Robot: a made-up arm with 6 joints.
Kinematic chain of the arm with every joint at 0, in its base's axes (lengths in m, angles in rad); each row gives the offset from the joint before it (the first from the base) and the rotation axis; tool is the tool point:
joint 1: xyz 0 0 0.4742 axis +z
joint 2: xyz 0.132 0 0 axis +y
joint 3: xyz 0 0 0.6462 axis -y
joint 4: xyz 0 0 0.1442 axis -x
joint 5: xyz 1.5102 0 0 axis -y
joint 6: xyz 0.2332 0 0 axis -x
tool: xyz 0 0 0
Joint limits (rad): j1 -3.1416..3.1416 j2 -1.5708..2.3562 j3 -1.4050..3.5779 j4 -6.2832..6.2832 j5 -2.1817..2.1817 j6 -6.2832..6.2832
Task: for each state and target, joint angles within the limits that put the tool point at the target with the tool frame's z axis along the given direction. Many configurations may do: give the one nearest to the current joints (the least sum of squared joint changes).
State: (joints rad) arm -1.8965 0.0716 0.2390 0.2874 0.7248 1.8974
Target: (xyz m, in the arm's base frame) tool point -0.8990 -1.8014 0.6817 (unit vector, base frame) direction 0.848 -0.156 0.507
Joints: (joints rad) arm -2.0301 0.3844 -0.0464 -0.0396 0.9135 1.0024
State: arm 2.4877 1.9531 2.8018 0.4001 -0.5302 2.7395
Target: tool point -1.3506 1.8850 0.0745 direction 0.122 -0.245 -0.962
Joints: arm 2.2170 2.3562 2.3408 0.7551 -0.3631 2.3683
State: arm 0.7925 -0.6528 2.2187 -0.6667 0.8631 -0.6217
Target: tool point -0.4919 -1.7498 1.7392 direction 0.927 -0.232 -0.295
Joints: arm 1.2781 -0.5959 2.0048 -0.6254 0.2507 -0.6937
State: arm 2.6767 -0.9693 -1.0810 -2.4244 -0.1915 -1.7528
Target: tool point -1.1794 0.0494 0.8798 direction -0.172 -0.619 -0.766
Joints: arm 3.0219 -1.4683 -1.4050 -2.3345 -0.5761 -1.4821
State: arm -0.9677 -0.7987 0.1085 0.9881 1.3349 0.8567
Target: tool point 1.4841 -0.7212 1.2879 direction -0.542 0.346 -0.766
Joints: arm -0.5941 -0.0013 0.0145 1.5727 1.5941 0.8567
